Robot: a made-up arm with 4 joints. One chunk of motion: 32 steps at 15 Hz.
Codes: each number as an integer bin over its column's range. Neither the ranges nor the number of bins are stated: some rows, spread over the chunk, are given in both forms.
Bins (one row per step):
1: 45 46 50 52
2: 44 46 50 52
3: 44 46 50 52
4: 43 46 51 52
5: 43 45 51 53
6: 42 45 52 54
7: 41 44 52 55
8: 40 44 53 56
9: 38 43 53 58
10: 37 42 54 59
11: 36 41 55 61
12: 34 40 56 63
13: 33 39 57 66
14: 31 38 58 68
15: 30 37 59 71
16: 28 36 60 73
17: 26 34 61 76
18: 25 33 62 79
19: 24 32 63 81
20: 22 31 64 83
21: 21 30 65 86
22: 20 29 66 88
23: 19 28 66 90
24: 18 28 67 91
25: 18 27 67 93
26: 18 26 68 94
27: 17 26 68 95
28: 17 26 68 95
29: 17 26 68 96
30: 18 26 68 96
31: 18 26 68 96
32: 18 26 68 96
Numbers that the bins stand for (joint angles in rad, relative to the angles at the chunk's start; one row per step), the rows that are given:
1: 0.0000 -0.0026 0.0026 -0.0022
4: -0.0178 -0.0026 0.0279 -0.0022
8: -0.0444 -0.0756 0.0784 0.0822
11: -0.0800 -0.1849 0.1289 0.1878
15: -0.1333 -0.3308 0.2299 0.3989
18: -0.1778 -0.4767 0.3057 0.5678
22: -0.2222 -0.6225 0.4067 0.7578
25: -0.2400 -0.6955 0.4319 0.8633
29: -0.2489 -0.7319 0.4572 0.9267
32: -0.2400 -0.7319 0.4572 0.9267
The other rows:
2: -0.0089 -0.0026 0.0026 -0.0022
3: -0.0089 -0.0026 0.0026 -0.0022
5: -0.0178 -0.0391 0.0279 0.0189
6: -0.0267 -0.0391 0.0531 0.0400
7: -0.0356 -0.0756 0.0531 0.0611
9: -0.0622 -0.1120 0.0784 0.1244
10: -0.0711 -0.1485 0.1036 0.1456
12: -0.0978 -0.2214 0.1541 0.2300
13: -0.1067 -0.2579 0.1794 0.2933
14: -0.1244 -0.2943 0.2046 0.3356
16: -0.1511 -0.3673 0.2552 0.4411
17: -0.1689 -0.4402 0.2804 0.5044
19: -0.1867 -0.5131 0.3309 0.6100
20: -0.2044 -0.5496 0.3562 0.6522
21: -0.2133 -0.5861 0.3814 0.7156
23: -0.2311 -0.6590 0.4067 0.8000
24: -0.2400 -0.6590 0.4319 0.8211
26: -0.2400 -0.7319 0.4572 0.8844
27: -0.2489 -0.7319 0.4572 0.9056
28: -0.2489 -0.7319 0.4572 0.9056
30: -0.2400 -0.7319 0.4572 0.9267
31: -0.2400 -0.7319 0.4572 0.9267

